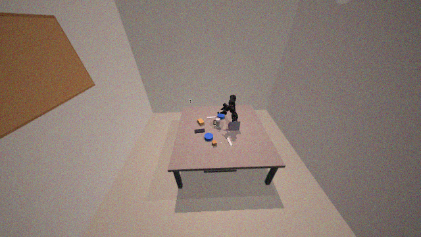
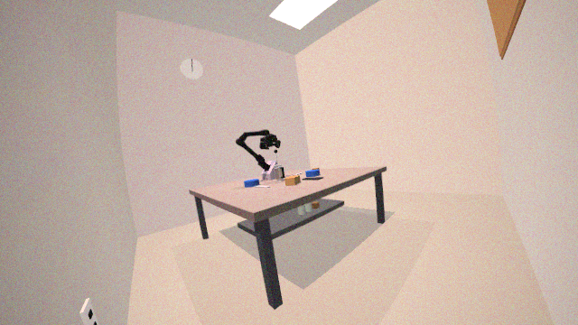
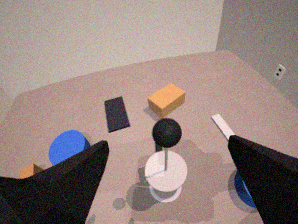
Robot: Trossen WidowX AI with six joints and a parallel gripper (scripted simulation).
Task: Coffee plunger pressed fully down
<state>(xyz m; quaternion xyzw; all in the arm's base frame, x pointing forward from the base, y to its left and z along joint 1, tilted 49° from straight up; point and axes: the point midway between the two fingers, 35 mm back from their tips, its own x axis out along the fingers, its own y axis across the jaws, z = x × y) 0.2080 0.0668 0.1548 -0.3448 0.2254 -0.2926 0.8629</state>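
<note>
Right now the coffee press is 15 cm below my gripper tip, 4 cm ahead of it and 1 cm to the right of it. Round my gripper tip: shelf (59 cm below, 10 cm to the left, 5 cm ahead); then black flat piece (31 cm ahead, 27 cm below, 5 cm to the left).
</note>
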